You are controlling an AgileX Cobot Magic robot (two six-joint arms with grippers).
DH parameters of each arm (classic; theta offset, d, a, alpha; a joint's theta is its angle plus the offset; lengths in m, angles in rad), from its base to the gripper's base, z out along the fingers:
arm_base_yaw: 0 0.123 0 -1.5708
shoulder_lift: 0.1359 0 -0.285 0
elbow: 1.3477 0 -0.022 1.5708
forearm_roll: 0 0.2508 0 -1.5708
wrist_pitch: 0 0 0.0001 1.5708
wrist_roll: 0 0.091 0 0
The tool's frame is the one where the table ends.
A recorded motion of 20 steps. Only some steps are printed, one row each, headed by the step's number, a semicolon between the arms.
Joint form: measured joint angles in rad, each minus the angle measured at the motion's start. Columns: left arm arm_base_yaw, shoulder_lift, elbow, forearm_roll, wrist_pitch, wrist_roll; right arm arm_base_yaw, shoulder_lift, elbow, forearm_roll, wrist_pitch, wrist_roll.
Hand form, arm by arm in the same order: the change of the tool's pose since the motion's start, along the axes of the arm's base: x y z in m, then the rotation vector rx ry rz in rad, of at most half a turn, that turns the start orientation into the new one. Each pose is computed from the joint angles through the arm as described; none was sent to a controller.
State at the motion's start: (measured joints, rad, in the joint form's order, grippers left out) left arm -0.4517 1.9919 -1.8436 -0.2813 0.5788 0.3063; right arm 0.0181 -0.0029 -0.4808 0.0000 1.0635 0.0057
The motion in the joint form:
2: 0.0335 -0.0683 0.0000 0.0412 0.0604 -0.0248; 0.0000 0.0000 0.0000 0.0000 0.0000 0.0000
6: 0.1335 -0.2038 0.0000 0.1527 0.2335 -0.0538; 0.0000 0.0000 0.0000 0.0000 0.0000 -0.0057
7: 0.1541 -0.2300 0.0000 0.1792 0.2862 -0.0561; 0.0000 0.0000 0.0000 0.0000 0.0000 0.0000
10: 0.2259 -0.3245 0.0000 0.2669 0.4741 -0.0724; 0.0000 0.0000 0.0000 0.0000 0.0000 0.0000
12: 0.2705 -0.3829 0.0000 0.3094 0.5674 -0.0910; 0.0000 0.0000 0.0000 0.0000 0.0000 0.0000
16: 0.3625 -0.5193 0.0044 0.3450 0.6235 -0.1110; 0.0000 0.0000 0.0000 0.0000 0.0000 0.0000
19: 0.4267 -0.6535 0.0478 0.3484 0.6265 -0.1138; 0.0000 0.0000 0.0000 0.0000 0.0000 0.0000
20: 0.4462 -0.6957 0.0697 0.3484 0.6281 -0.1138; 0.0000 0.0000 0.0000 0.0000 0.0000 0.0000
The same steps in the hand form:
2: -0.0086 0.0222 0.0271 0.0162 -0.0145 0.0311; 0.0000 0.0000 0.0000 0.0000 0.0000 0.0000
6: -0.0302 0.0821 0.0727 0.1148 -0.0119 0.1242; 0.0000 0.0000 0.0000 -0.0050 -0.0001 0.0027
7: -0.0368 0.0945 0.0796 0.1481 0.0047 0.1432; 0.0000 0.0000 0.0000 0.0000 0.0000 0.0000
10: -0.0651 0.1369 0.1031 0.2504 0.0756 0.2288; 0.0000 0.0000 0.0000 0.0000 0.0000 0.0000
12: -0.0848 0.1606 0.1179 0.2852 0.1090 0.2973; 0.0000 0.0000 0.0000 0.0000 0.0000 0.0000
16: -0.1293 0.1992 0.1566 0.2743 0.0478 0.4295; 0.0000 0.0000 0.0000 0.0000 0.0000 0.0000
19: -0.1743 0.2195 0.1806 0.2498 -0.0280 0.5083; 0.0000 0.0000 0.0000 0.0000 0.0000 0.0000
20: -0.1883 0.2244 0.1846 0.2452 -0.0437 0.5301; 0.0000 0.0000 0.0000 0.0000 0.0000 0.0000

